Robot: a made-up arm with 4 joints.
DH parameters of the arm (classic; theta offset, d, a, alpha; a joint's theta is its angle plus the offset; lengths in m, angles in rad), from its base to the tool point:
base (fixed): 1.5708 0.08 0 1.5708
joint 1: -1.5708 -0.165 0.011 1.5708
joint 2: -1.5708 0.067 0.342 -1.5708
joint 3: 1.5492 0 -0.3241 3.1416
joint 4: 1.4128 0 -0.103 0
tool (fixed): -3.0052 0.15 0 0
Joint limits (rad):
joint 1: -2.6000..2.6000
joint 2: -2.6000..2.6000
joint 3: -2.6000..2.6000
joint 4: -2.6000..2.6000
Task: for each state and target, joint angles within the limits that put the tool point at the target. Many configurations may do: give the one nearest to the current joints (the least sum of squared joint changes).
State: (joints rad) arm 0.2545 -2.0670 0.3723 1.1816
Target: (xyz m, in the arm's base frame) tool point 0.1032 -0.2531 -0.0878
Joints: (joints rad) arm 0.7178 -2.3717 -0.1521 0.9586
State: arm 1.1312 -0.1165 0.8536 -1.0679
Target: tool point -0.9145 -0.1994 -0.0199
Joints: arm 1.0047 0.0325 1.3820 -1.0415
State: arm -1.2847 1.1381 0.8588 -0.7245
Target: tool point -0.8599 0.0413 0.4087
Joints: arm -1.9801 0.3334 1.0287 -1.1203
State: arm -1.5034 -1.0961 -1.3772 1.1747
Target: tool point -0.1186 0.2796 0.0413
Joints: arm -1.1564 -1.1262 -2.2957 1.0316
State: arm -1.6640 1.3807 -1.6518 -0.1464
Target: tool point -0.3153 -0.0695 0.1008
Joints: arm -1.8171 1.5659 -1.4570 0.6801
